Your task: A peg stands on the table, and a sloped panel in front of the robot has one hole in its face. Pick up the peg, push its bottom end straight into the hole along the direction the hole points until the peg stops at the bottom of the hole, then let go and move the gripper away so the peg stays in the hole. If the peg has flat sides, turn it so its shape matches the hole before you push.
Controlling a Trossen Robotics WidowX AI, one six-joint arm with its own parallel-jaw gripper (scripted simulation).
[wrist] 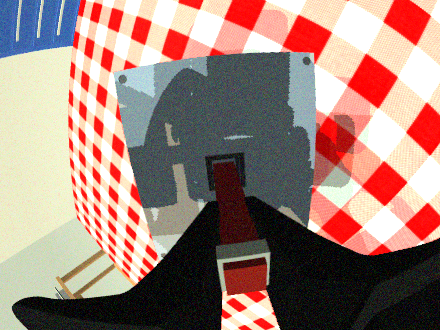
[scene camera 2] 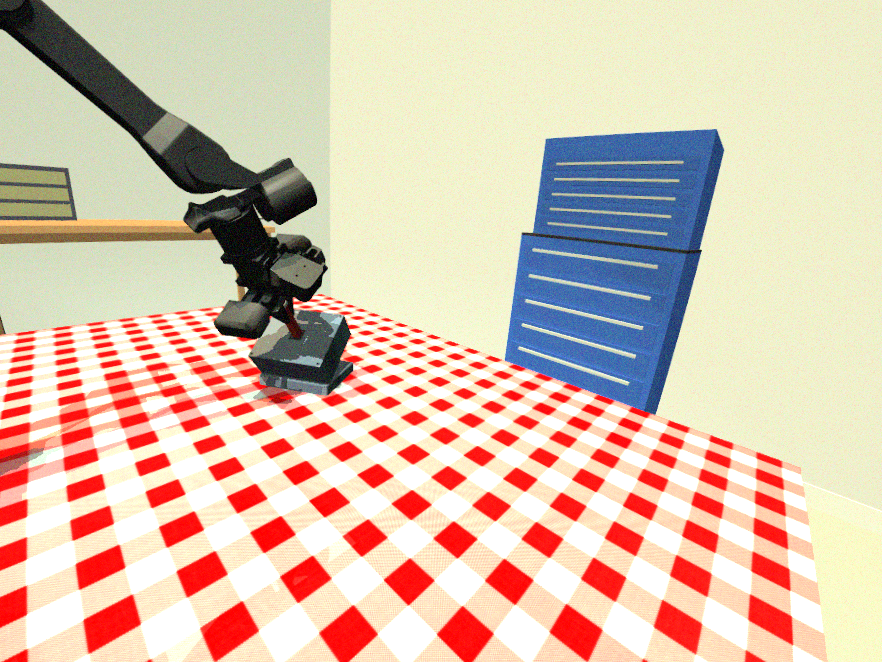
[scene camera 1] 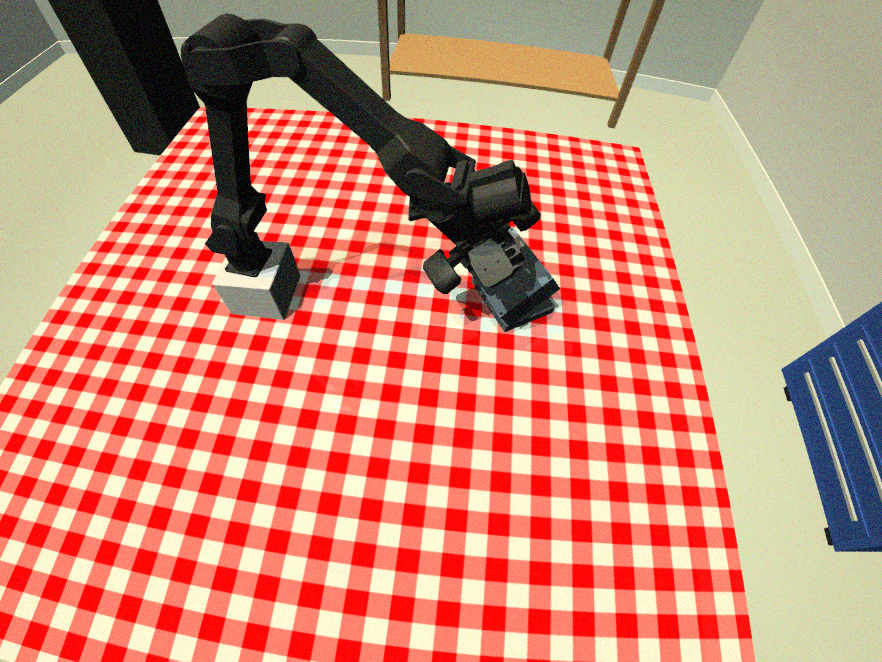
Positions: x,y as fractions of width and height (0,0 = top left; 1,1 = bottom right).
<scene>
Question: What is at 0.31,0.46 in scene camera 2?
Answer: My gripper.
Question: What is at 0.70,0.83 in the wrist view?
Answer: My gripper.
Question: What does my gripper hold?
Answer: A dark red square peg.
</scene>
